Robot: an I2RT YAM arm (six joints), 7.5 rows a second.
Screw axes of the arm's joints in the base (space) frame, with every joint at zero. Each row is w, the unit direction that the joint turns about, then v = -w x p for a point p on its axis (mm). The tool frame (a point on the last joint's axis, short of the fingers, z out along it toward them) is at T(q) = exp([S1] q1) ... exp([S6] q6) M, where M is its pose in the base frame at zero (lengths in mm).
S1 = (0, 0, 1, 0.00, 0.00, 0.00)
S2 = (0, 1, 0, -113.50, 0.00, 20.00)
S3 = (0, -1, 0, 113.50, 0.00, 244.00)
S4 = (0, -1, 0, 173.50, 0.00, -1.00)
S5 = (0, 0, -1, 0.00, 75.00, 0.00)
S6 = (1, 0, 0, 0.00, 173.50, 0.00)
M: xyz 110.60 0.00 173.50 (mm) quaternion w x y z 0.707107 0 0.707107 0
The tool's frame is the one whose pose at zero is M.
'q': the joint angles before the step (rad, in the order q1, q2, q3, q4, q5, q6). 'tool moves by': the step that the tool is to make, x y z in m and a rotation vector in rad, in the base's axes. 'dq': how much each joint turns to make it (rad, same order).
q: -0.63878, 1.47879, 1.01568, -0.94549, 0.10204, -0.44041
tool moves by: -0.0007, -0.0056, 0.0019, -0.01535, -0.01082, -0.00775
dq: -0.01822, 0.00192, 0.00794, 0.01304, 0.00384, -0.01135
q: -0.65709, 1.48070, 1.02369, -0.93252, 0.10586, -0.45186
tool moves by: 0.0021, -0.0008, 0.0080, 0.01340, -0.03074, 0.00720
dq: -0.00164, -0.00468, 0.02717, -0.01543, -0.03054, -0.00316
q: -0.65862, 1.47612, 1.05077, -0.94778, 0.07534, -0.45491
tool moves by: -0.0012, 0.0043, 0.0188, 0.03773, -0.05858, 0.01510
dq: 0.00106, -0.03412, 0.04353, -0.05437, -0.06716, -0.00008
